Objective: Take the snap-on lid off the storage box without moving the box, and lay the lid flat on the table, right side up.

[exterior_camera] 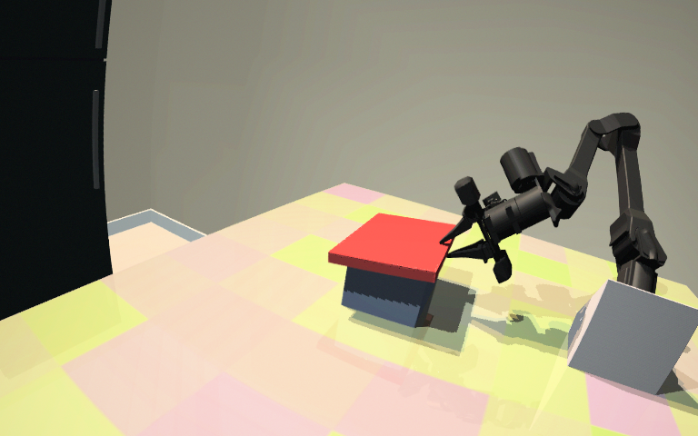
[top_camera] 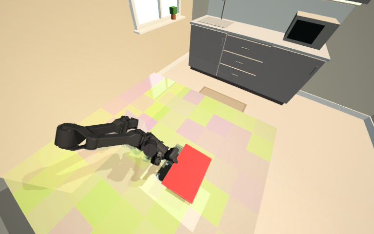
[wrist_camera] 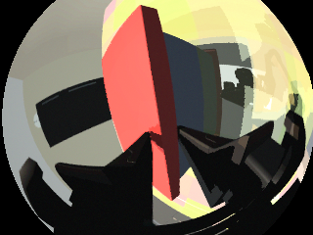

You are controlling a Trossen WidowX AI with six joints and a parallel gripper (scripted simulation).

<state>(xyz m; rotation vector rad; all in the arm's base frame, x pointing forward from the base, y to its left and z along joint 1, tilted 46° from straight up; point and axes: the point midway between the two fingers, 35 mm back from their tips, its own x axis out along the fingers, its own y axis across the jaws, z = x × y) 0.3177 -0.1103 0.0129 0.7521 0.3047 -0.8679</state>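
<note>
Now: gripper tip 8 cm short of the red lid. Also, from my gripper tip: storage box (7 cm ahead, 6 cm below).
</note>
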